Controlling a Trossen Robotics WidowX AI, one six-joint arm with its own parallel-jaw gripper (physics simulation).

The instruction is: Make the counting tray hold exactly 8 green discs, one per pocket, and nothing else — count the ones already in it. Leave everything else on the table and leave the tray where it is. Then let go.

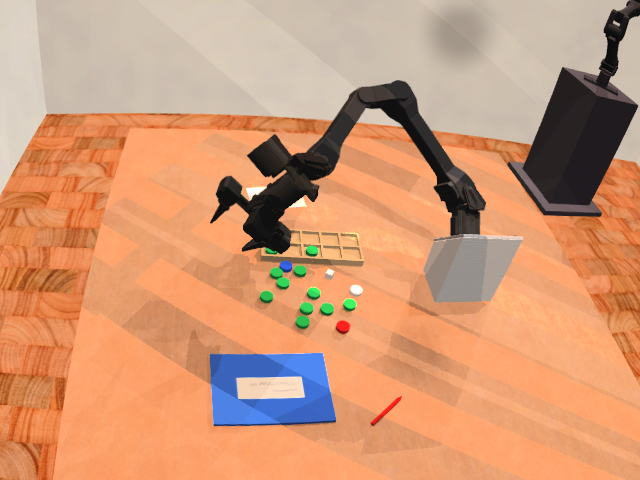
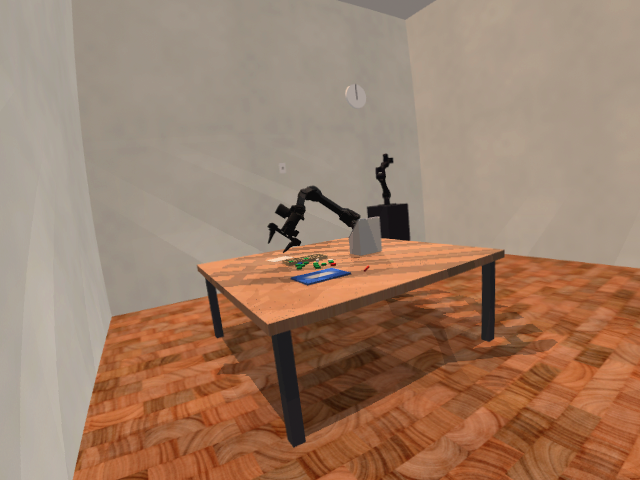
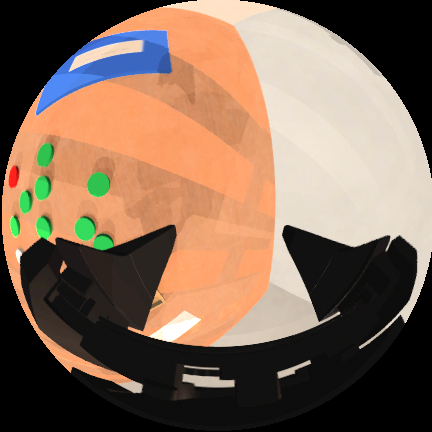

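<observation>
The tan counting tray (image 1: 336,261) has two rows of pockets. One green disc (image 1: 311,250) sits in a middle front pocket; another green disc (image 1: 271,251) shows in the front left pocket, partly covered by the gripper. The back left pockets are hidden by the gripper. Several loose green discs lie in front of the tray, among them a leftmost disc (image 1: 266,296) (image 3: 98,184) and a nearest disc (image 1: 302,322) (image 3: 45,155). My gripper (image 1: 227,236) (image 2: 277,246) (image 3: 230,230) is wide open and empty, raised above the table at the tray's left end.
A blue disc (image 1: 285,266) lies close to the tray's front wall. A white cube (image 1: 329,273), white disc (image 1: 356,290) and red disc (image 1: 342,326) lie farther right. A blue folder (image 1: 273,413) and red pen (image 1: 386,410) lie nearer. White paper (image 1: 255,192) lies behind the tray.
</observation>
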